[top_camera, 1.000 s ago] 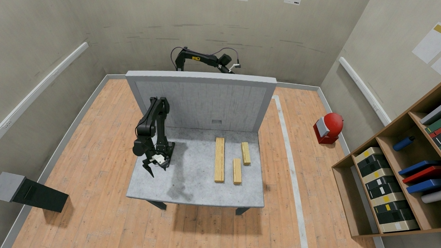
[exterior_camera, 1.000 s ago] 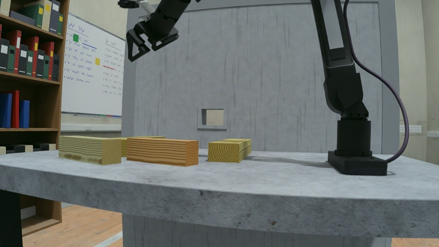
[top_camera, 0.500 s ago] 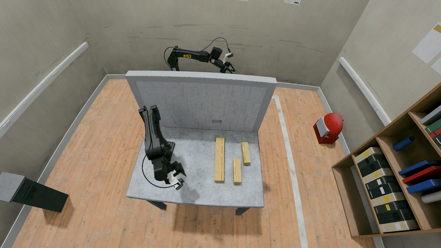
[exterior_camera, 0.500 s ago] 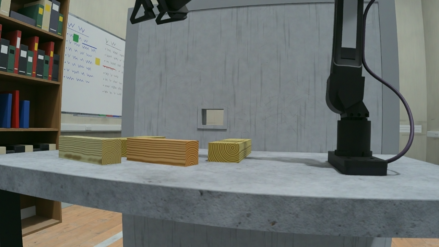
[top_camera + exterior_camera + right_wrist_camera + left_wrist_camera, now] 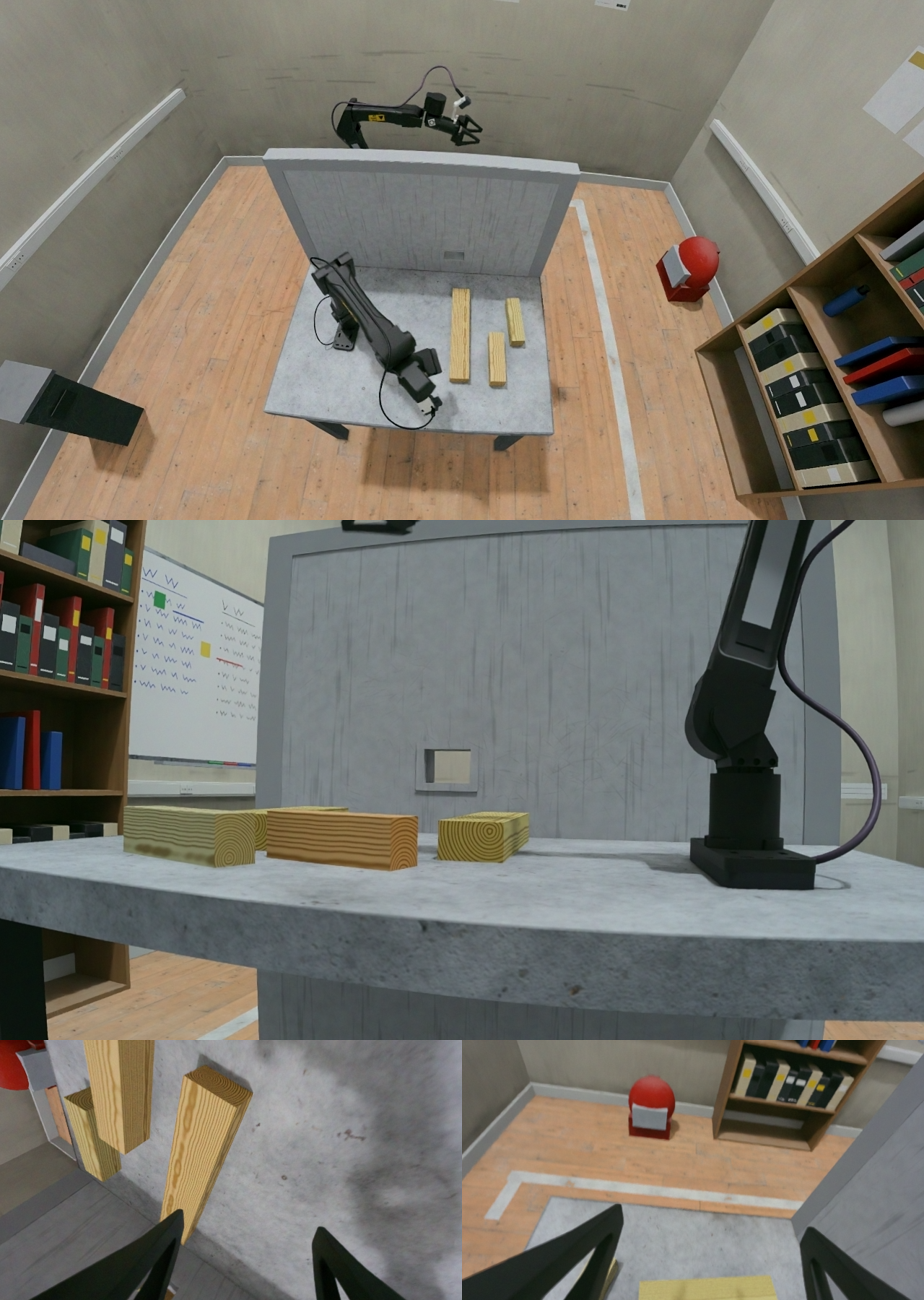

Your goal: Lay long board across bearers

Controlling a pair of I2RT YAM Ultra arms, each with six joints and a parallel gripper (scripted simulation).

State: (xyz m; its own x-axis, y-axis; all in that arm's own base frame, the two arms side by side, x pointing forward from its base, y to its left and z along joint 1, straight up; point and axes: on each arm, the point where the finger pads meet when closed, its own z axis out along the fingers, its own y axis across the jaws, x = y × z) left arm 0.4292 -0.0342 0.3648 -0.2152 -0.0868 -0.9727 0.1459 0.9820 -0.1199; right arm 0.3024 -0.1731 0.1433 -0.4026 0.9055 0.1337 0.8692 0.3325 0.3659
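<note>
The long board lies 100 mm ahead of my right hand, 170 mm to the left of it and 130 mm below it.
</note>
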